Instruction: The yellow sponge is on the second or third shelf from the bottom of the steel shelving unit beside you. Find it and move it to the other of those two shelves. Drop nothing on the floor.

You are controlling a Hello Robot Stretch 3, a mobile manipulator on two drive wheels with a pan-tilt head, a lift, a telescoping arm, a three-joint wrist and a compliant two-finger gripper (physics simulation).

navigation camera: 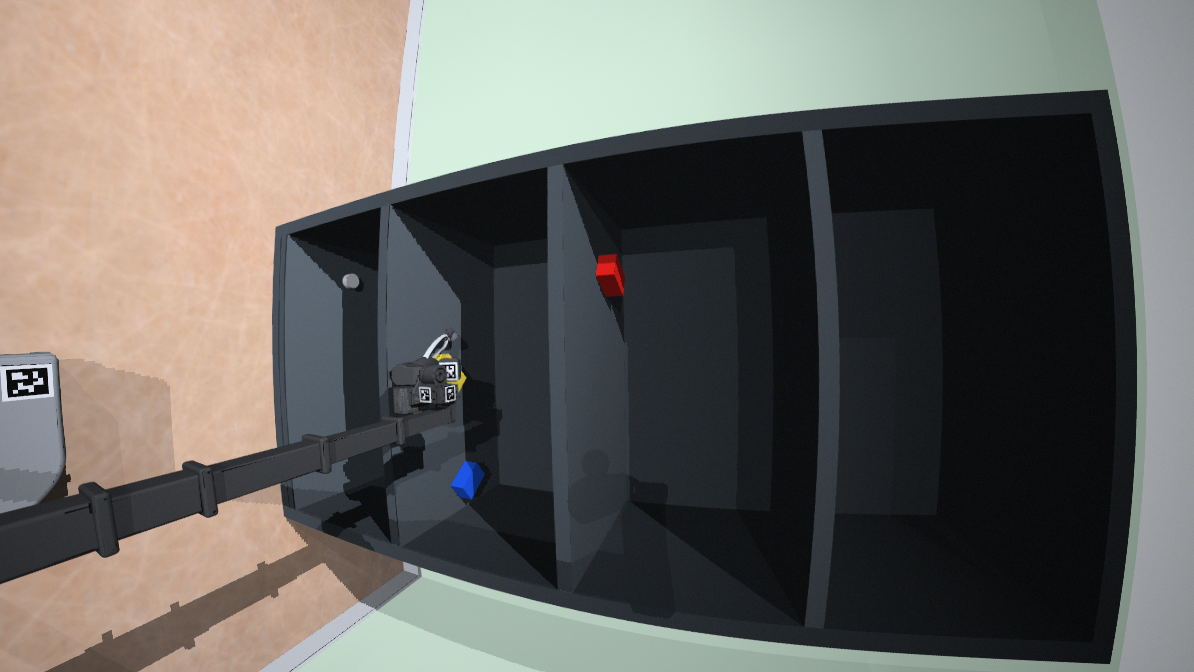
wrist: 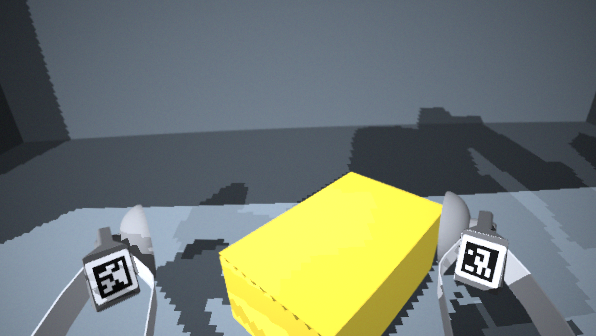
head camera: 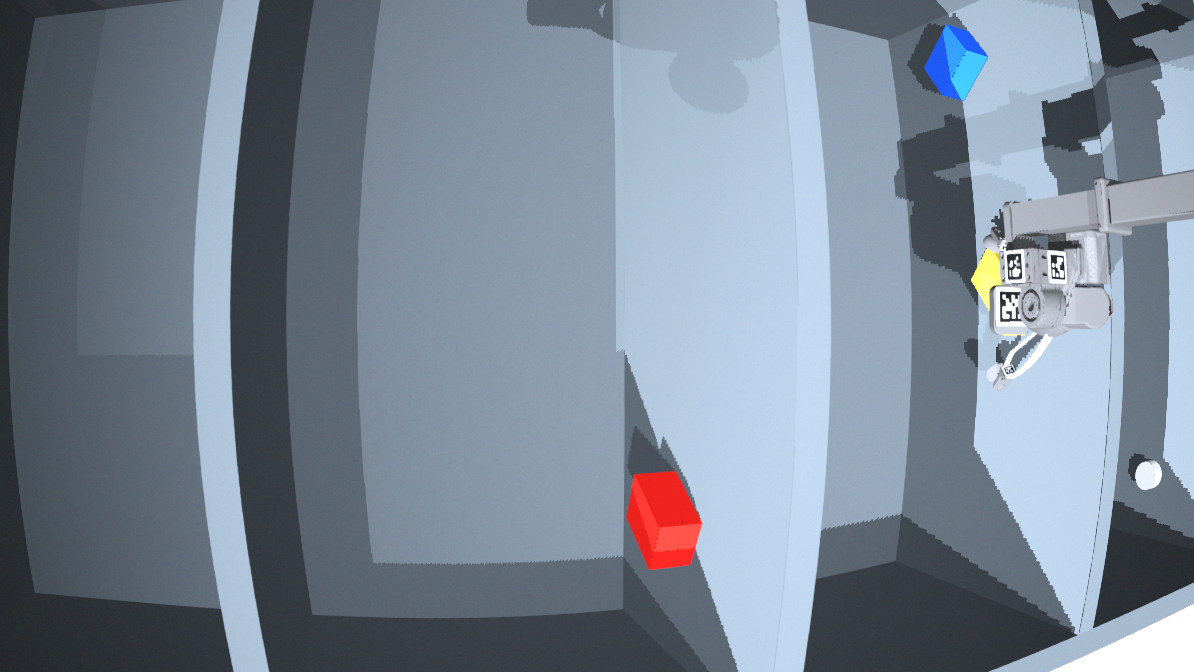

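Frame: origin at the robot's base, x ahead, y left, z up, level; metres.
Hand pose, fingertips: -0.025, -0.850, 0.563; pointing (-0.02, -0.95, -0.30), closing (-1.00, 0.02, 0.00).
Note:
Each offset is from my fingertips to the top centre of the thing, as dx, dy, dz. "pt": to the spot under its first point. Level surfaces: height alone.
The yellow sponge @(-0.023, +0.025, +0.016) [head camera: 985, 277] [navigation camera: 461, 379] [wrist: 340, 250] lies on the second shelf from the bottom @(pt +0.205, +0.056, -0.029) [head camera: 1027, 467] [navigation camera: 421, 283], turned at an angle, and is partly hidden by the wrist in the head and navigation views. My gripper [head camera: 994, 309] [navigation camera: 452, 375] [wrist: 295, 225] is open, with the sponge between its fingers. In the wrist view the right fingertip is at the sponge's right far corner, touching or almost touching; a wide gap separates the left fingertip from it. The third shelf @(dz +0.428) [head camera: 718, 250] [navigation camera: 594, 375] is above.
A blue block @(-0.348, -0.037, +0.016) [head camera: 955, 63] [navigation camera: 467, 480] lies on the same shelf, on the arm's side of the sponge. A red block @(+0.219, -0.040, +0.473) [head camera: 664, 519] [navigation camera: 609, 275] stands on the third shelf, near one side wall. A white cylinder @(+0.284, -0.018, -0.462) [head camera: 1148, 474] [navigation camera: 350, 281] is on the bottom shelf.

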